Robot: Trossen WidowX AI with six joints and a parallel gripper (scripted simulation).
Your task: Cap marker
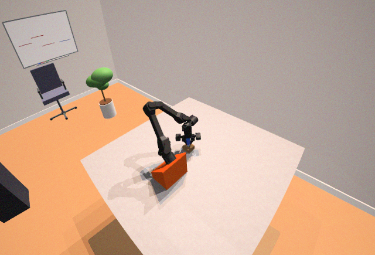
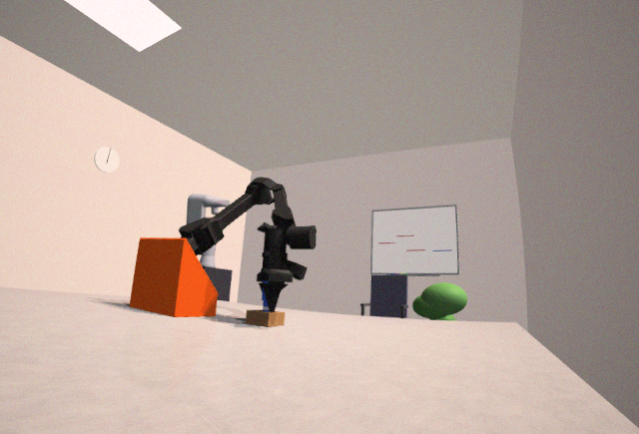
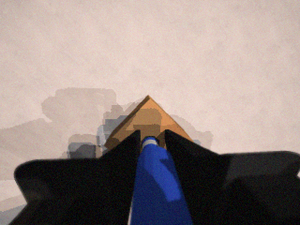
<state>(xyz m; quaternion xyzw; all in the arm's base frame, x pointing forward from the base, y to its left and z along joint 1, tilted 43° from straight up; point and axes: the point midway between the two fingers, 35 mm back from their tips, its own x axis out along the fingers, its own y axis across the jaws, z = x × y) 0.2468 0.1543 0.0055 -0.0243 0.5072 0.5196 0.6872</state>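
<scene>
The blue cap lies 5 cm above my gripper tip, 1 cm to the right of it and 1 cm behind it. Round my gripper tip: holder block: 2 cm below, 1 cm to the right, 1 cm behind.
</scene>
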